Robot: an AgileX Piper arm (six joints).
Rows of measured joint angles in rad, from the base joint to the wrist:
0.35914 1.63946 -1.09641 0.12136 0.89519 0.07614
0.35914 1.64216 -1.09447 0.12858 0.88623 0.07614
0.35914 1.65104 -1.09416 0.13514 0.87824 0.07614
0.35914 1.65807 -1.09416 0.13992 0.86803 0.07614
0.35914 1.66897 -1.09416 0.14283 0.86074 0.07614
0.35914 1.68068 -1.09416 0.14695 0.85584 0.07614
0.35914 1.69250 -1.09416 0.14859 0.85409 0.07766
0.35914 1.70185 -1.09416 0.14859 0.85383 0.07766
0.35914 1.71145 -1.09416 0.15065 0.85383 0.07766
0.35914 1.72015 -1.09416 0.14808 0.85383 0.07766
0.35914 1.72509 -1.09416 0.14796 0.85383 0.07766
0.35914 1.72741 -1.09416 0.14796 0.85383 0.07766
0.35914 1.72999 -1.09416 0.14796 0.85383 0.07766
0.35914 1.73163 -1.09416 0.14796 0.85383 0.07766
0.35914 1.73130 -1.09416 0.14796 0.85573 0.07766
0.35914 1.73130 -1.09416 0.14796 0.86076 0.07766
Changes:
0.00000 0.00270 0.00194 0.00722 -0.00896 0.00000
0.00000 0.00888 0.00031 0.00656 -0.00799 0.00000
0.00000 0.00703 0.00000 0.00478 -0.01021 0.00000
0.00000 0.01090 0.00000 0.00291 -0.00729 0.00000
0.00000 0.01171 0.00000 0.00412 -0.00490 0.00000
0.00000 0.01182 0.00000 0.00164 -0.00175 0.00152
0.00000 0.00935 0.00000 0.00000 -0.00026 0.00000
0.00000 0.00960 0.00000 0.00206 0.00000 0.00000
0.00000 0.00870 0.00000 -0.00257 0.00000 0.00000
0.00000 0.00494 0.00000 -0.00012 0.00000 0.00000
0.00000 0.00232 0.00000 0.00000 0.00000 0.00000
0.00000 0.00258 0.00000 0.00000 0.00000 0.00000
0.00000 0.00164 0.00000 0.00000 0.00000 0.00000
0.00000 -0.00033 0.00000 0.00000 0.00190 0.00000
0.00000 0.00000 0.00000 0.00000 0.00503 0.00000

